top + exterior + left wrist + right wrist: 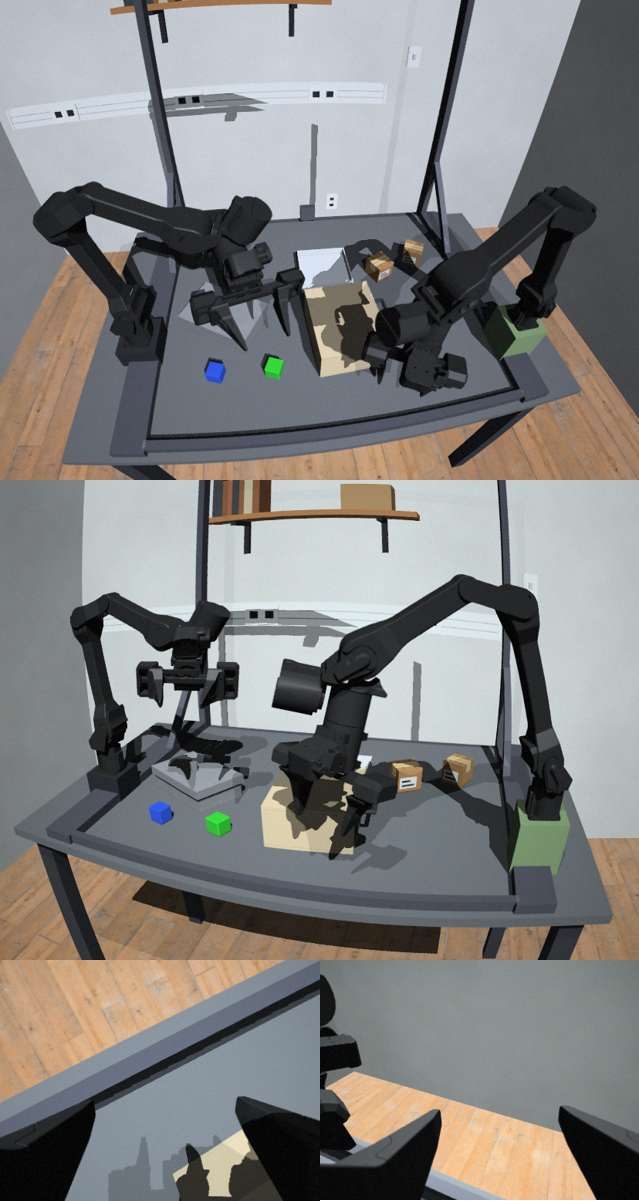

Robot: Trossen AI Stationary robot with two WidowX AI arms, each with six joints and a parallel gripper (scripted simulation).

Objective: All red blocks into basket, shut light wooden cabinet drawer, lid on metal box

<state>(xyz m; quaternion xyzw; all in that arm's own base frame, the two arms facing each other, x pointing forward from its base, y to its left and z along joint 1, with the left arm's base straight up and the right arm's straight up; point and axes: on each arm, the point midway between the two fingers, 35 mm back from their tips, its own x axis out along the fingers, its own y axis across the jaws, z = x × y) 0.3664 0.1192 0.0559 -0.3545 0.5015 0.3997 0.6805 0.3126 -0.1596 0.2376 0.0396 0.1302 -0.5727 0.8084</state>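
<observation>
The grey lid lies 250 mm below my right hand, 210 mm behind it and 130 mm to the right of it. Also, from my right hand: blue block: 280 mm below, 130 mm to the right, 60 mm behind; drawer: 260 mm below, 190 mm to the left, 170 mm behind; light wooden cabinet: 250 mm below, 170 mm behind, 160 mm to the left.
</observation>
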